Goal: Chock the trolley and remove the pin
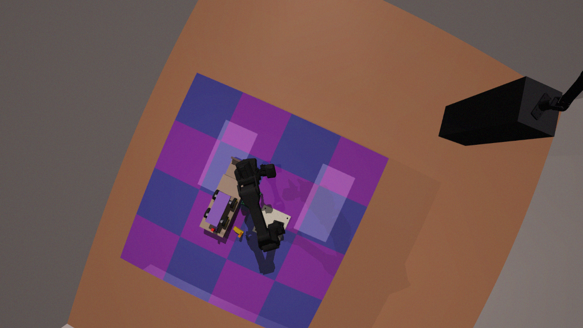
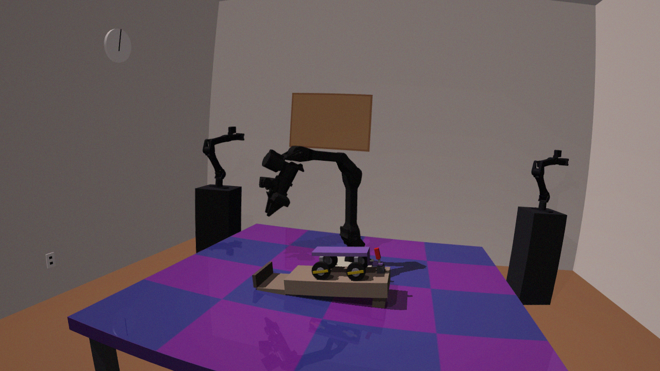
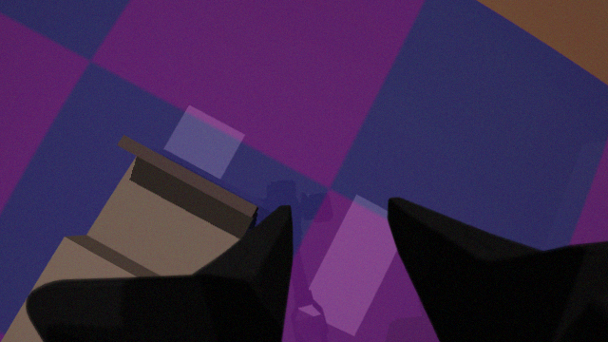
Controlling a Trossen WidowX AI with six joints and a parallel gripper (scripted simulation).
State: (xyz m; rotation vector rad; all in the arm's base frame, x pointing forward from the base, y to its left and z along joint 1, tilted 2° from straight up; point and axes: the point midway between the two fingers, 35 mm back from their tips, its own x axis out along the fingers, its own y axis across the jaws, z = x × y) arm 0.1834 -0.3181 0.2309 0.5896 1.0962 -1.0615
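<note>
The yellow chock lies 430 mm to the left of my gripper tip, 200 mm below it and 30 mm ahead of it. From my gripper tip the other things lie so: trolley: 300 mm to the left, 150 mm ahead, 110 mm below; then raised lip: 190 mm below, 120 mm ahead, 20 mm to the left; then green tray: 230 mm below, 210 mm to the left, 20 mm ahead.
</note>
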